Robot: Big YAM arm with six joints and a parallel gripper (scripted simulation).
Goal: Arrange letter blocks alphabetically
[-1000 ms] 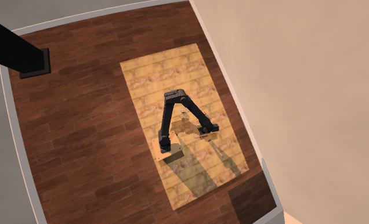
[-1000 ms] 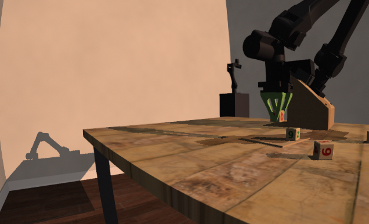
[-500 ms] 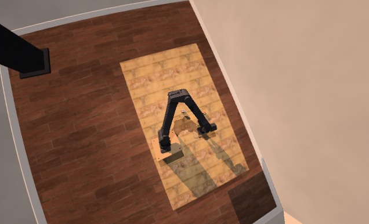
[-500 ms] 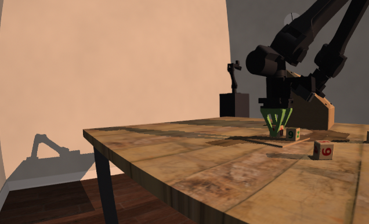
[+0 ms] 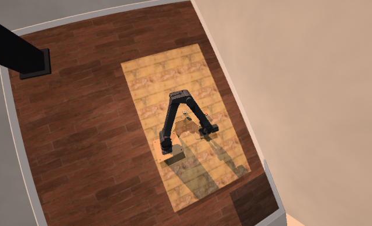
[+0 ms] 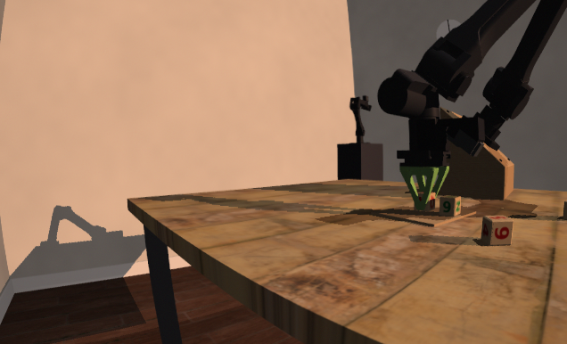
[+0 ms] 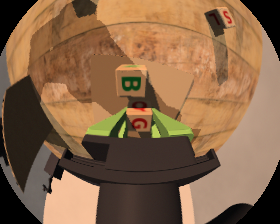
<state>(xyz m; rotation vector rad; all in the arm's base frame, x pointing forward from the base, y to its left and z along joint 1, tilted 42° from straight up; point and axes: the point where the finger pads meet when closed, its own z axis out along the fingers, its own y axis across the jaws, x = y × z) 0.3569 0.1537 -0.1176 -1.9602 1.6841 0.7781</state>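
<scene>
My gripper is now 20 mm above the thin brown mat and 10 mm past it. The rest, counted from my hand: block 50 mm to the left, 10 mm behind.
</scene>
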